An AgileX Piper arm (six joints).
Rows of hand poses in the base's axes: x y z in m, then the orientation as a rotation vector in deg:
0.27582, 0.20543, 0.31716, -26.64, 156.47, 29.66
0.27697, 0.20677, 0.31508, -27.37, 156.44, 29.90
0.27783, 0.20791, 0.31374, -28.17, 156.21, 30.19
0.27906, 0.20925, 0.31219, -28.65, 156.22, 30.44
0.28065, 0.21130, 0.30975, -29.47, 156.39, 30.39
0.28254, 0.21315, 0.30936, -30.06, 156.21, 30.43
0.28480, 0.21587, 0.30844, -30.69, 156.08, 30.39
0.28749, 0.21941, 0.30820, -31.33, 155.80, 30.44
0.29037, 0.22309, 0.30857, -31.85, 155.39, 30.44
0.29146, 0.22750, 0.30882, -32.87, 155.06, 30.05
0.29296, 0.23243, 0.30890, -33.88, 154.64, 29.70
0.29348, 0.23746, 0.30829, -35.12, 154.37, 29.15
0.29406, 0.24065, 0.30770, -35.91, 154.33, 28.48
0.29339, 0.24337, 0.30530, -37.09, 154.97, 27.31
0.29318, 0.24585, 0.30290, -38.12, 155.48, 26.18
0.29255, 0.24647, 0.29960, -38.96, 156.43, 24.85
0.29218, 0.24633, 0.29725, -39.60, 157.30, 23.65
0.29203, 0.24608, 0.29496, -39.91, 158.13, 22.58
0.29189, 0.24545, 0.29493, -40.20, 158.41, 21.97
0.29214, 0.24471, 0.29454, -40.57, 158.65, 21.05
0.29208, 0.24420, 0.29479, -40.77, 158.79, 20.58
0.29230, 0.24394, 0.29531, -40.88, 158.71, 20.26
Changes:
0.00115, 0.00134, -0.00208, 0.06, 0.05, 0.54
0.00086, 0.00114, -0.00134, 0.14, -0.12, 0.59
0.00123, 0.00134, -0.00155, 0.09, 0.09, 0.37
0.00159, 0.00205, -0.00244, -0.19, 0.17, 0.57
0.00189, 0.00185, -0.00039, -0.01, -0.14, 0.41
0.00226, 0.00272, -0.00092, -0.08, -0.11, 0.43
0.00269, 0.00354, -0.00024, 0.02, -0.23, 0.45
0.00288, 0.00368, 0.00037, 0.05, -0.36, 0.35
0.00109, 0.00441, 0.00025, -0.30, -0.38, 0.65
0.00150, 0.00493, 0.00008, -0.25, -0.45, 0.65
0.00052, 0.00503, -0.00061, -0.46, -0.35, 0.78
0.00058, 0.00319, -0.00059, -0.53, -0.19, 0.46
-0.00067, 0.00272, -0.00240, -1.12, 0.32, 0.65
-0.00021, 0.00248, -0.00240, -1.03, 0.22, 0.56
-0.00063, 0.00062, -0.00330, -1.26, 0.57, 0.39
-0.00037, -0.00014, -0.00235, -1.12, 0.52, 0.27
-0.00015, -0.00025, -0.00229, -0.97, 0.50, 0.06
-0.00014, -0.00063, -0.00003, -0.51, 0.12, 0.12
0.00025, -0.00074, -0.00039, -0.70, 0.01, 0.14
-0.00006, -0.00051, 0.00025, -0.37, 0.03, 0.08
0.00022, -0.00026, 0.00052, -0.19, -0.15, 0.05

